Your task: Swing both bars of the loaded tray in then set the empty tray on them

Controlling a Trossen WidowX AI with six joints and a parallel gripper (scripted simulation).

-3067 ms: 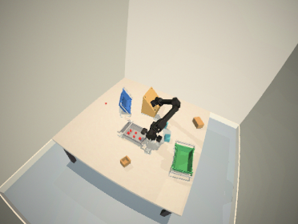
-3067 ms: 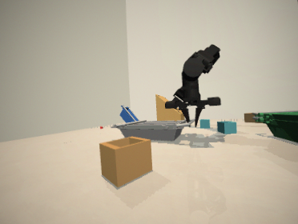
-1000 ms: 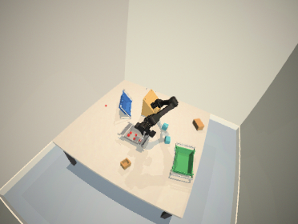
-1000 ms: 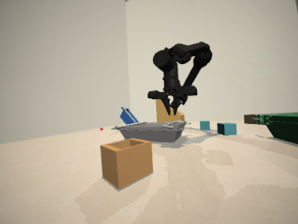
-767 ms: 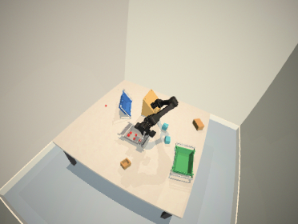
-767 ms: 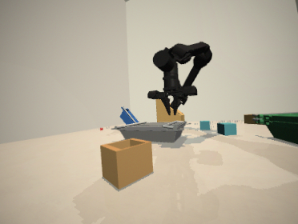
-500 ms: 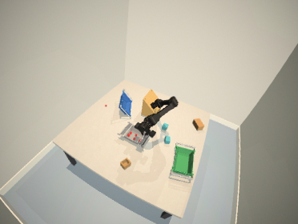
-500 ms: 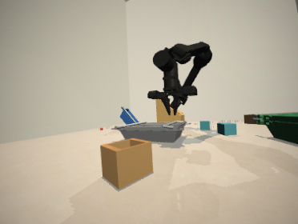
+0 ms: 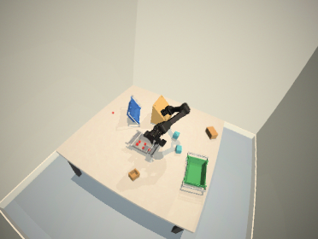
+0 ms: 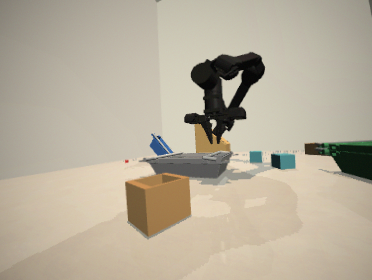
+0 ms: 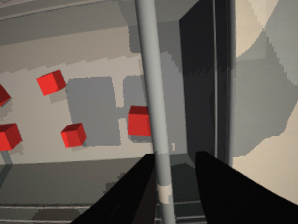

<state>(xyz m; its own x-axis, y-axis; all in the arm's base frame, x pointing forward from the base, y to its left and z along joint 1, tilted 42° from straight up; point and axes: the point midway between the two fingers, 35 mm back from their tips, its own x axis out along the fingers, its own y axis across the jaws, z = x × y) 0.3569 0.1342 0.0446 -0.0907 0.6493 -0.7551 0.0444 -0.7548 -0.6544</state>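
My gripper tip is 27 cm past the blue tray, 40 cm to the left of it and 2 cm above it. From my gripper tip the other things lie so: brown block (55 cm behind, 38 cm to the left, 6 cm below); then small brown box (29 cm ahead, 2 cm to the left, 8 cm below).
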